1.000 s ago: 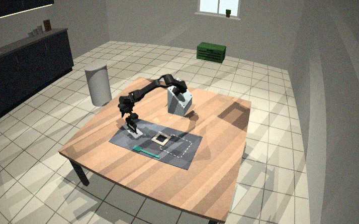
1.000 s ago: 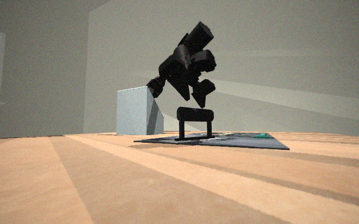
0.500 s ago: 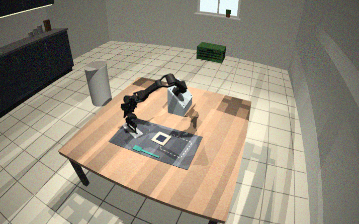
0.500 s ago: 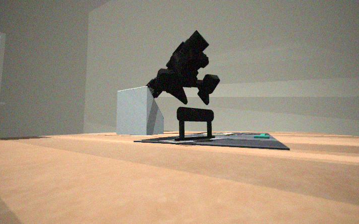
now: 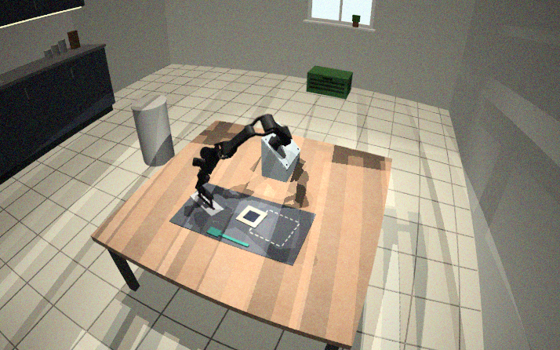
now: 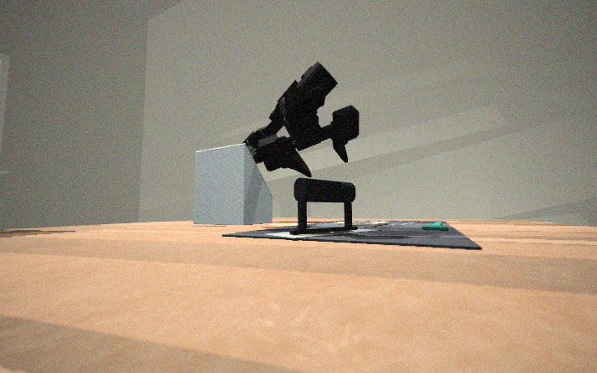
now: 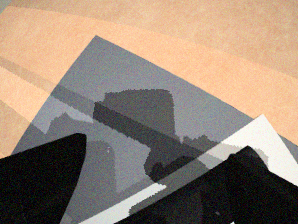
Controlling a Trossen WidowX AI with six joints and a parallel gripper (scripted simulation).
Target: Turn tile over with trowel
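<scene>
Right now my gripper tip is 25 cm to the right of the dark mat, 12 cm above it and 3 cm short of it. From my gripper tip the other things lie so: tile (29 cm to the left, 10 cm below, 1 cm ahead); then teal trowel (21 cm to the left, 17 cm ahead, 10 cm below).
</scene>
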